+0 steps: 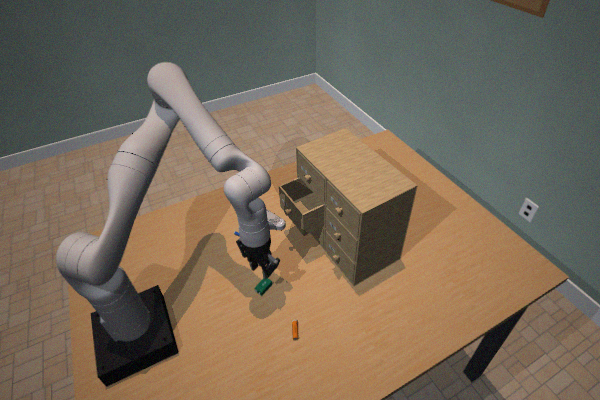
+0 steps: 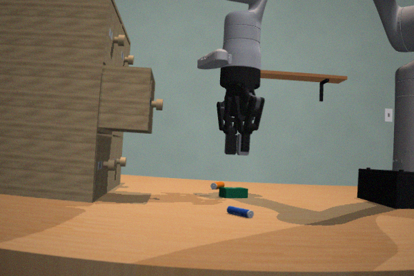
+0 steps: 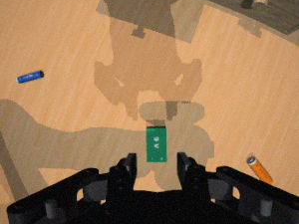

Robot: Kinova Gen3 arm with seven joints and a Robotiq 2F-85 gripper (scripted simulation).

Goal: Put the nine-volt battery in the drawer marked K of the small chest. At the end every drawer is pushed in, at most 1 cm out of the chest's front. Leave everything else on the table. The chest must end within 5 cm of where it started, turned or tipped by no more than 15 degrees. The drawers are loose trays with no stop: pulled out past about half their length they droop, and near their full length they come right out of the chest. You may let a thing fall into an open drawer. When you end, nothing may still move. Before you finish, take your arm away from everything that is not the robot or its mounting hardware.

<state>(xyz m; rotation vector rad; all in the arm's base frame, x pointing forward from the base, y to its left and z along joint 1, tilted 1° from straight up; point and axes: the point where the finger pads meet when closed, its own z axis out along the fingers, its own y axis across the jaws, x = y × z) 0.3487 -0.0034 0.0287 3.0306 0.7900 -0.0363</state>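
My hand is 90 mm above the green nine-volt battery and 10 mm past it. Also, from my hand: blue cylindrical battery (220 mm to the left, 90 mm below); orange cylindrical battery (160 mm to the right, 90 mm below, 30 mm ahead).
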